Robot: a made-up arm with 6 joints.
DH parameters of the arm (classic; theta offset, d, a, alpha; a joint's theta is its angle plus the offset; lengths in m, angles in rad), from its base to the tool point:
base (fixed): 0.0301 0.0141 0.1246 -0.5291
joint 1: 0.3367 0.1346 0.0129 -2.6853
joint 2: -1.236 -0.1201 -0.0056 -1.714
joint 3: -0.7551 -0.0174 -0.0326 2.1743
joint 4: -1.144 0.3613 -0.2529 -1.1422
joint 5: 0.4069 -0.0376 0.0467 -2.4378
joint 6: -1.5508 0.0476 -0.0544 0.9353
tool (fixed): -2.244 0.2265 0 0
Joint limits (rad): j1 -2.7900..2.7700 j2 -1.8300..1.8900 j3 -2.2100..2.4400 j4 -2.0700..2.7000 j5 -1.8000..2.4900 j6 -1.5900..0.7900
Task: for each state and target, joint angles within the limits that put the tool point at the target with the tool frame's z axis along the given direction. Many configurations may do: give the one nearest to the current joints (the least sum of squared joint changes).
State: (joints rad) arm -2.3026 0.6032 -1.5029 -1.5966 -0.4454 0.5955
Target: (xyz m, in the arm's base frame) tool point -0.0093 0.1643 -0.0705 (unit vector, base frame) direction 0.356 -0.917 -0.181
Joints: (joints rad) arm -1.7819 0.7217 -1.2275 -1.7265 -0.6524 0.7900
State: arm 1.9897 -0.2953 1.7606 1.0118 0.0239 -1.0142
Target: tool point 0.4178 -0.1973 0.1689 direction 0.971 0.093 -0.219
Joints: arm 2.4804 -0.0456 1.9211 1.0951 -0.7809 -1.5900
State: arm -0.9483 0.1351 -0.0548 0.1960 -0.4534 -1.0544
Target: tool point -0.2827 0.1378 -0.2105 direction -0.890 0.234 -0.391
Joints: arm -1.8801 -0.0982 0.5204 0.4679 0.3773 -0.3641
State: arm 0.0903 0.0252 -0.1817 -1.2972 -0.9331 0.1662
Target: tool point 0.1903 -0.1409 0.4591 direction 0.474 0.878 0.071
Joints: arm -0.0136 0.0019 -0.6409 -0.0877 -1.6594 -0.0160
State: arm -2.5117 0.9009 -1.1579 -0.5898 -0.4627 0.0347
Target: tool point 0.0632 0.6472 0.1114 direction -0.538 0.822 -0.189
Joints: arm -2.2702 1.3542 -1.0764 -0.9417 0.3595 -0.3840
